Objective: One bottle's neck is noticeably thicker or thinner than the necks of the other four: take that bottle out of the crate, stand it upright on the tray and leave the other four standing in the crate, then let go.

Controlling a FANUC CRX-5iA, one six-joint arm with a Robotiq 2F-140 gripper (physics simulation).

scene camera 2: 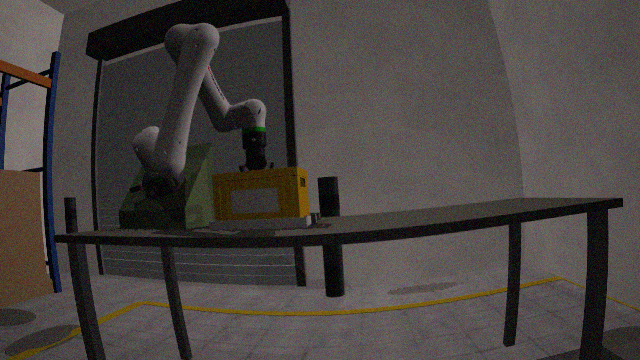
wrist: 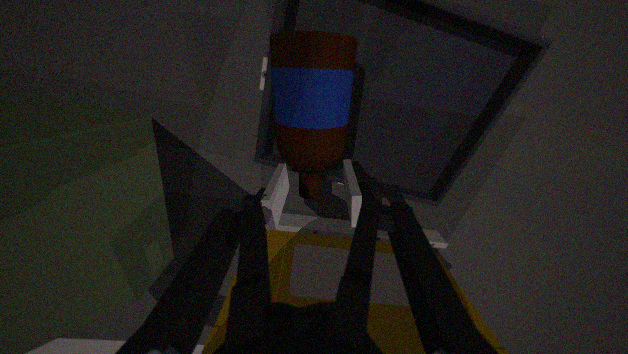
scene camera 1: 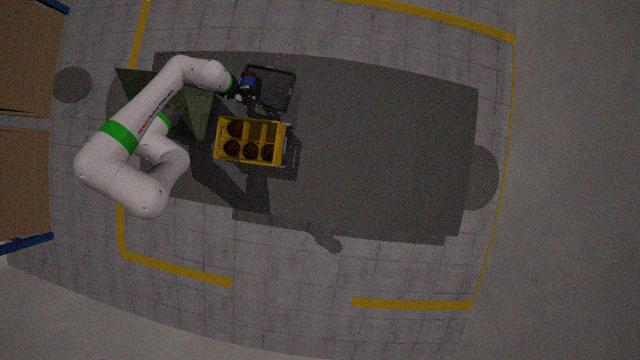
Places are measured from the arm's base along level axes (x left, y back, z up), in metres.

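Where they show: gripper, fingertip midpoint: (wrist: 315, 173) (scene camera 1: 247, 97); arm's base, link origin: (scene camera 2: 169, 182) (scene camera 1: 167, 112).
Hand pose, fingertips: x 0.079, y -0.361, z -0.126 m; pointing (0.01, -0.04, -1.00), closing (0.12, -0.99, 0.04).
Things, the pixels of their top centre, and the offset from my fingertips. "pt": a spot on its surface instead. Level surfaces: height alone.
- brown bottle with a blue label, top centre: (wrist: 310, 141) (scene camera 1: 245, 87) dx +0.045, dy +0.006, dz +0.029 m
- black-rimmed tray, top centre: (wrist: 382, 110) (scene camera 1: 263, 85) dx +0.066, dy -0.070, dz -0.026 m
- yellow crate, top centre: (scene camera 2: 260, 172) (scene camera 1: 245, 139) dx -0.209, dy -0.041, dz +0.124 m
- far left cell, surface spot: (scene camera 1: 235, 128) pt dx -0.156, dy +0.019, dz +0.085 m
- light strip, surface spot: (scene camera 2: 260, 222) pt dx -0.315, dy -0.049, dz -0.030 m
- dark table, surface height: dz -0.051 m
A brown bottle with a blue label (scene camera 1: 248, 81) (wrist: 314, 97) appears to lie on its side along the tray's left part. Its base points away from the crate and its thin neck reaches past the tray's crate-side rim. The black-rimmed tray (scene camera 1: 291, 90) (wrist: 462, 152) is beyond the yellow crate (scene camera 1: 282, 144) (scene camera 2: 260, 177) (wrist: 390, 316). Four dark bottles, including one in the far left cell (scene camera 1: 235, 128), stand in the crate; their necks are unclear. My gripper (scene camera 1: 247, 99) (wrist: 315, 173) is partly open; its pads appear either side of the neck in the wrist view, gripping nothing. Crate hides its tips in scene camera 2.
A green sloped housing (scene camera 1: 197, 112) (scene camera 2: 198, 192) (wrist: 90, 200) stands beside the arm, left of the crate. A light strip (scene camera 2: 260, 222) borders the crate's foot. The dark table (scene camera 1: 380, 150) (scene camera 2: 450, 212) extends to the right. A black post (scene camera 2: 328, 196) rises behind it.
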